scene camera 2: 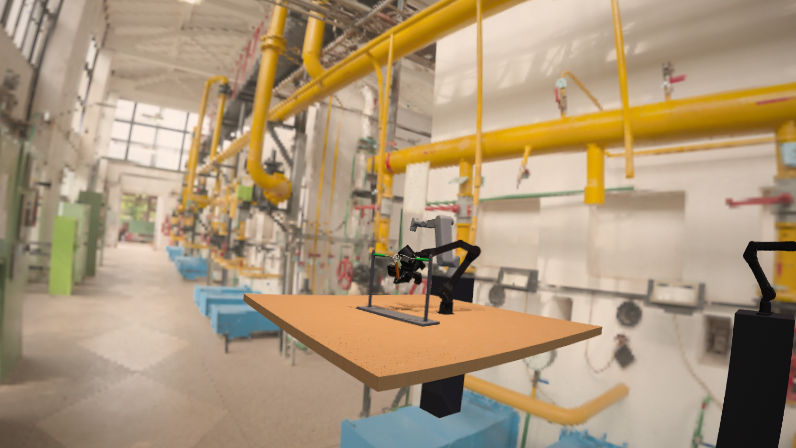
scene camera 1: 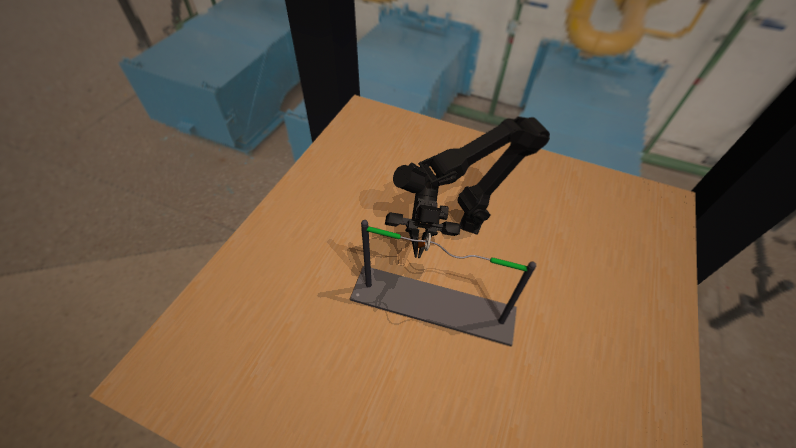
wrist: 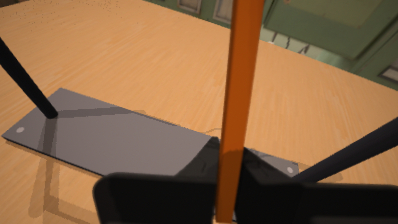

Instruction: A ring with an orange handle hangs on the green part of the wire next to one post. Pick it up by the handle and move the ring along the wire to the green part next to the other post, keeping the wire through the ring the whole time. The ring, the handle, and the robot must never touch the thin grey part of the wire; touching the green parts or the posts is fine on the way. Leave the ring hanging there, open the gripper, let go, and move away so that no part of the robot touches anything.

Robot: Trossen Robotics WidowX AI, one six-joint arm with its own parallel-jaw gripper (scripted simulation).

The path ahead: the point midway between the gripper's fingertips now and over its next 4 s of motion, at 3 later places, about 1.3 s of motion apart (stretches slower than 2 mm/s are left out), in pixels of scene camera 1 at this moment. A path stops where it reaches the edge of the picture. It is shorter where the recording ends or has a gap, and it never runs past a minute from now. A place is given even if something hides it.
My gripper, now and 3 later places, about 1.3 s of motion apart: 417, 258; 464, 256; 473, 258; 438, 252
